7 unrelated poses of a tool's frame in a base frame.
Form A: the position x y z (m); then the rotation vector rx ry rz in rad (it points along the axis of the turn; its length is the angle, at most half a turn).
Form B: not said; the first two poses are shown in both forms.
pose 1, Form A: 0.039, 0.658, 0.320, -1.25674, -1.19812, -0.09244
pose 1, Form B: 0.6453, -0.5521, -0.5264, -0.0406, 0.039, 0.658, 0.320
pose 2, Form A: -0.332, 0.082, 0.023, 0.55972, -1.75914, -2.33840
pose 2, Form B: 0.0811, 0.1873, -0.5885, -0.7823, -0.332, 0.082, 0.023
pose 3, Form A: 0.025, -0.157, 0.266, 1.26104, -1.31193, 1.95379
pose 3, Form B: 0.2336, 0.4592, -0.4778, 0.7115, 0.025, -0.157, 0.266
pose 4, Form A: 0.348, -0.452, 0.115, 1.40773, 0.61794, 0.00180
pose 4, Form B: 0.7188, 0.6366, 0.2794, 0.0008, 0.348, -0.452, 0.115
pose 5, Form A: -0.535, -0.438, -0.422, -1.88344, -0.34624, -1.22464
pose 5, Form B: 0.4207, -0.7517, -0.1382, -0.4888, -0.535, -0.438, -0.422
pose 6, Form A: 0.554, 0.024, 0.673, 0.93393, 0.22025, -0.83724
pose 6, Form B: 0.8040, 0.4360, 0.1028, -0.3909, 0.554, 0.024, 0.673
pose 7, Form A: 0.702, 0.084, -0.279, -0.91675, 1.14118, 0.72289
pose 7, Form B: 0.6849, -0.4091, 0.5093, 0.3226, 0.702, 0.084, -0.279
